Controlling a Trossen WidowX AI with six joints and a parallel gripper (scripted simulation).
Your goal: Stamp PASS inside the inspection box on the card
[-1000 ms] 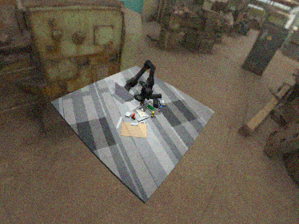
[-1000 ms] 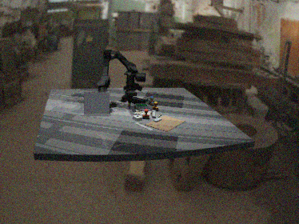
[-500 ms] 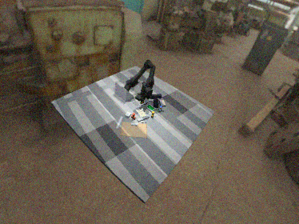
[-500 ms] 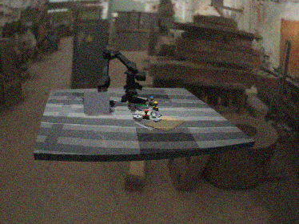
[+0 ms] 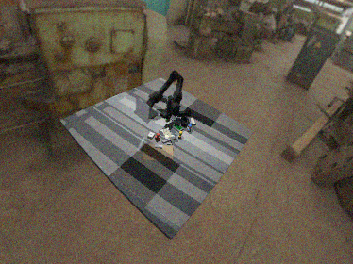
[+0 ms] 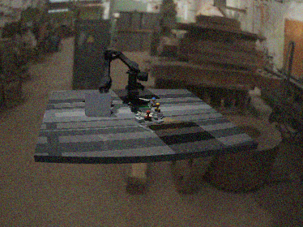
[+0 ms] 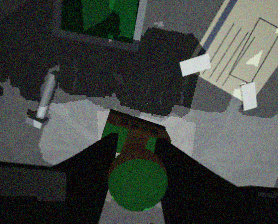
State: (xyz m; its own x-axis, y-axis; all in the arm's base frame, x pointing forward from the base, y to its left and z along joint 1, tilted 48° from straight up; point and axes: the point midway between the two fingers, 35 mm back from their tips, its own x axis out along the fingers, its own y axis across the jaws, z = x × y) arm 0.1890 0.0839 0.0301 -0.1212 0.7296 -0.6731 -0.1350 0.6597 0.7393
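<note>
Right now my gripper tip is 90 mm short of the green ink pad, 50 mm above it and 40 mm to the right of it. Also, from my gripper tip: dark block (140 mm to the left, 70 mm ahead, 40 mm below); cream card (90 mm ahead, 80 mm to the right, 60 mm below); pass stamp (right at my gripper tip).
</note>
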